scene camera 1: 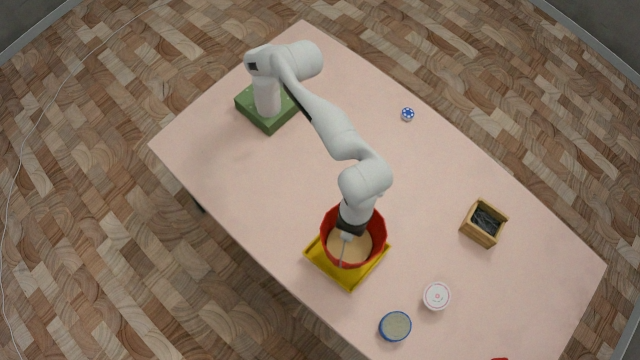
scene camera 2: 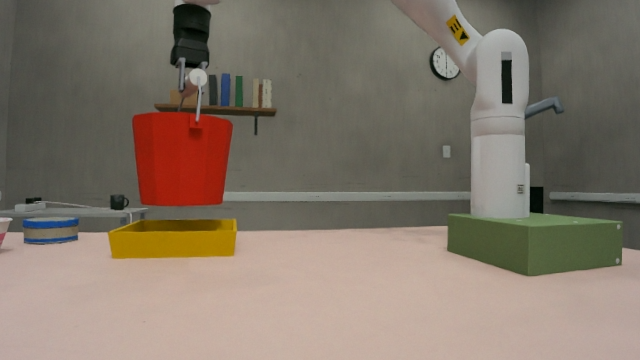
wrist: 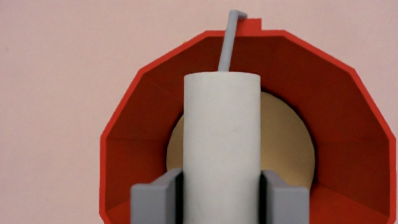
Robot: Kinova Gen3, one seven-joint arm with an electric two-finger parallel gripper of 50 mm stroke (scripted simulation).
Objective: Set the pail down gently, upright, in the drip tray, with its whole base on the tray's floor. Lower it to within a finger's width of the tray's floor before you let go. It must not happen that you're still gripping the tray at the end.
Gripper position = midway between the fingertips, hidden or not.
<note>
In view: the gripper (scene camera 2: 191,92), a red pail (scene camera 2: 180,162) and a yellow drip tray (scene camera 2: 201,237).
The red pail is seen too in scene camera 1 (scene camera 1: 356,252) and in the wrist view (wrist: 334,148). The yellow drip tray shows as well in scene camera 1 (scene camera 1: 349,278). The gripper is seen too in the wrist view (wrist: 222,191).
</note>
